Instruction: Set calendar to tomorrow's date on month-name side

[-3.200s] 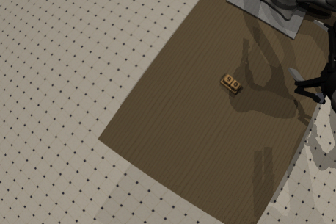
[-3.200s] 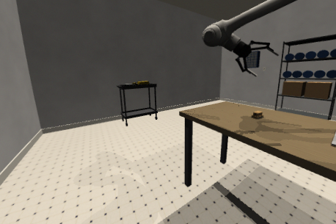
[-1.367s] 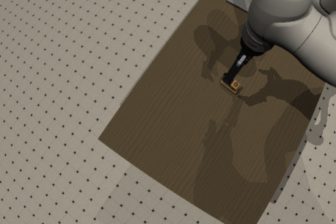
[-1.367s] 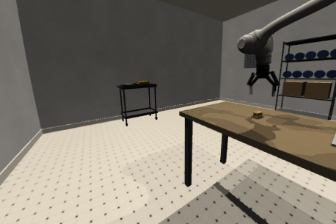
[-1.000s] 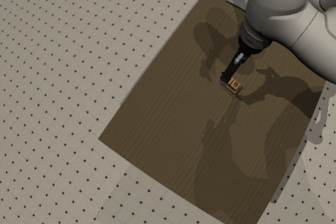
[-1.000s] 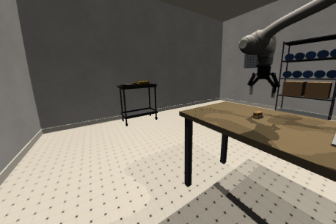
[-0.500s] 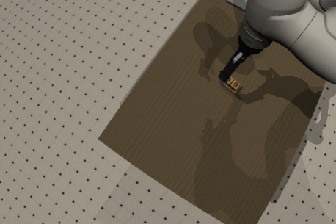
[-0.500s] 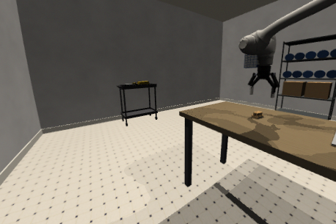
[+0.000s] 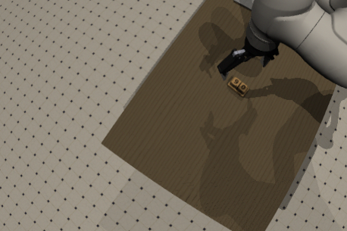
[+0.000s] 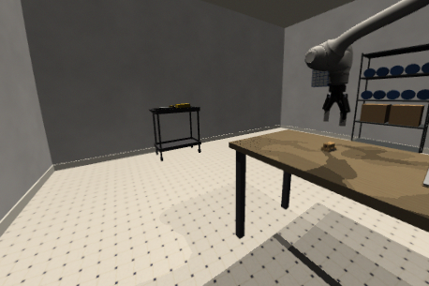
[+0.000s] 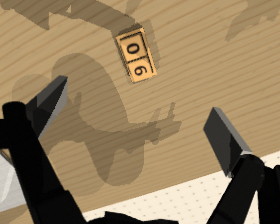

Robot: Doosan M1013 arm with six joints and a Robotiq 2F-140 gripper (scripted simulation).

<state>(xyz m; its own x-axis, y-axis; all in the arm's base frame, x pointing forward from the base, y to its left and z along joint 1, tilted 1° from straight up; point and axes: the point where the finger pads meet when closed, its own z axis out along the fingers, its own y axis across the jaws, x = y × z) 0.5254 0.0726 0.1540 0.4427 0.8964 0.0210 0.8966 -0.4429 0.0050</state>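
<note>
The wooden calendar tray is 2 cm to the left of my hand and 15 cm below it.
</note>
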